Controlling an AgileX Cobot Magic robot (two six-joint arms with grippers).
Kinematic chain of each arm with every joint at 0, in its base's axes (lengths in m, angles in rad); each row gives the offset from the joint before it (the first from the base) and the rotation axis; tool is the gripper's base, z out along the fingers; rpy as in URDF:
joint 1: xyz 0 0 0.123 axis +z
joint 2: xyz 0 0 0 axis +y
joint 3: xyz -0.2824 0 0.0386 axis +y
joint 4: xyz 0.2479 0 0.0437 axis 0.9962 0 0.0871
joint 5: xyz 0 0 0 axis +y
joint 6: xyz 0.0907 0 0.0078 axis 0.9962 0 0.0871
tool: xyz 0 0 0 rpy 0 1.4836 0
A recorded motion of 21 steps. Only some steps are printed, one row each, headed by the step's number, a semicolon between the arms.
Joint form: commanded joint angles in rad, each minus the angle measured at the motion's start. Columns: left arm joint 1, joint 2, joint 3, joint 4, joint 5, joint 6; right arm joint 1, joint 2, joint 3, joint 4, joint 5, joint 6.
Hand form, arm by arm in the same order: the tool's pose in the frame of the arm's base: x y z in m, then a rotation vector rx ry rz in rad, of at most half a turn. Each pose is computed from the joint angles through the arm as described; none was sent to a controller.
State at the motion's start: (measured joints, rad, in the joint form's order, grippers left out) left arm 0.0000 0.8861 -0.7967 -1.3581 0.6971 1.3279; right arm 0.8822 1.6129 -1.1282 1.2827 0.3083 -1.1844
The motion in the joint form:
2: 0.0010 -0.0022 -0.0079 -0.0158 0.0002 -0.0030; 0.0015 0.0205 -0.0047 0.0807 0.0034 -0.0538
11: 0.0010 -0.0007 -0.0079 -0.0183 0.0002 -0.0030; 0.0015 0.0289 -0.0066 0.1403 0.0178 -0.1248
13: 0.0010 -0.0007 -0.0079 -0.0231 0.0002 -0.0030; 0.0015 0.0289 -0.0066 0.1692 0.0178 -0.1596
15: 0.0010 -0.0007 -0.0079 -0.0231 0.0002 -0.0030; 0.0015 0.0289 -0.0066 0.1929 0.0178 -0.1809
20: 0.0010 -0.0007 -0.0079 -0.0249 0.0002 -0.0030; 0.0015 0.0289 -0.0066 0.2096 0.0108 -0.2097
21: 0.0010 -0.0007 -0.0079 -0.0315 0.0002 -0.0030; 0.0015 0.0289 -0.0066 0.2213 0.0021 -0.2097
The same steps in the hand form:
2: 0.1712 -0.0573 0.3789 0.5071 1.6481 -0.5780; 0.2145 0.3047 0.2817 -0.9916 1.9173 0.9146
11: 0.1716 -0.0573 0.3787 0.5050 1.6486 -0.5805; 0.2145 0.3071 0.2807 -1.0085 1.8976 0.9293
13: 0.1716 -0.0573 0.3790 0.5015 1.6469 -0.5843; 0.2146 0.3074 0.2815 -1.0105 1.8845 0.9304
15: 0.1716 -0.0573 0.3790 0.5015 1.6469 -0.5843; 0.2147 0.3077 0.2821 -1.0057 1.8787 0.9353
20: 0.1716 -0.0574 0.3791 0.5002 1.6462 -0.5858; 0.2154 0.3076 0.2825 -1.0090 1.8664 0.9240
21: 0.1716 -0.0574 0.3795 0.4954 1.6438 -0.5911; 0.2162 0.3075 0.2828 -0.9916 1.8718 0.9242

